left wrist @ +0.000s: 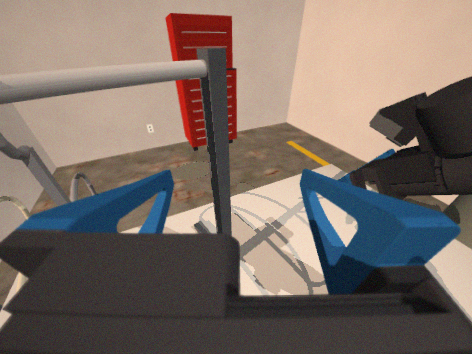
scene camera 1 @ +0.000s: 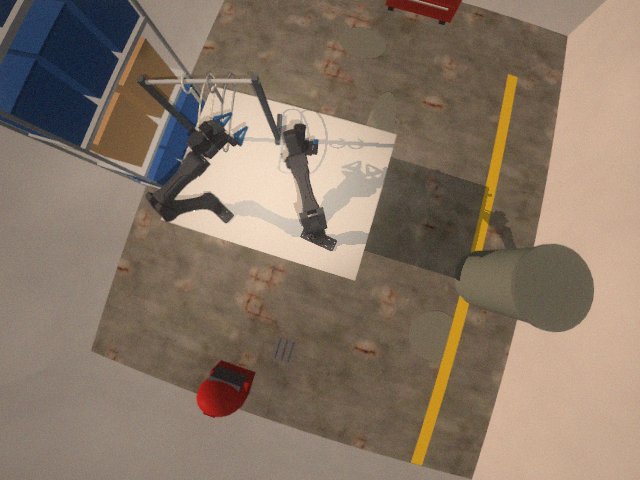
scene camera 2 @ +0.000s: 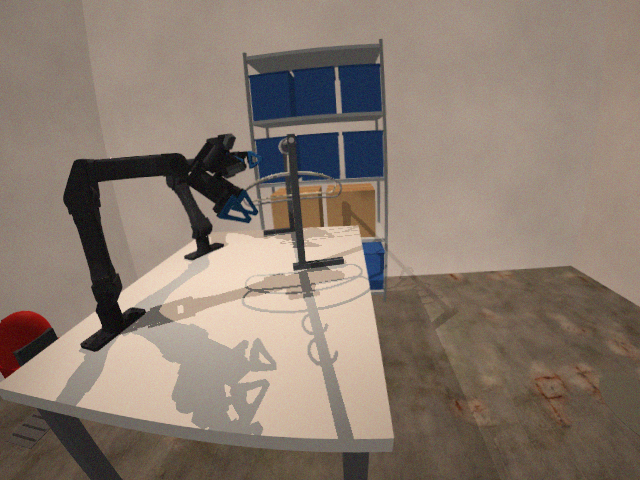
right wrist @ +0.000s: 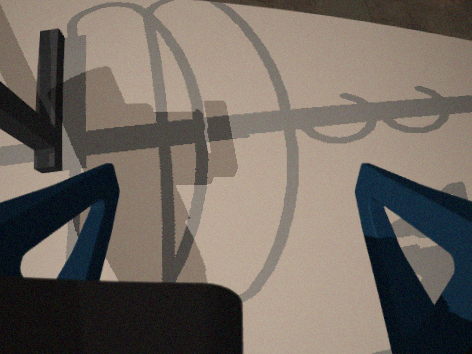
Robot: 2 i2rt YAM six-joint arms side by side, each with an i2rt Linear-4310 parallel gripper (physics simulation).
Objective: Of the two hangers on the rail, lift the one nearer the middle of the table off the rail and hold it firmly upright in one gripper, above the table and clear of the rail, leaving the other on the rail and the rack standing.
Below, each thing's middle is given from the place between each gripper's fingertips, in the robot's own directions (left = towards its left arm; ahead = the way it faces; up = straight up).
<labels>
I see my left gripper 9 cm short of the rack [scene camera 2: 291,150], 20 cm to the right of it and 16 cm above it.
My right hand is 46 cm to the right of the rack, 2 cm short of it and 2 cm above it.
</labels>
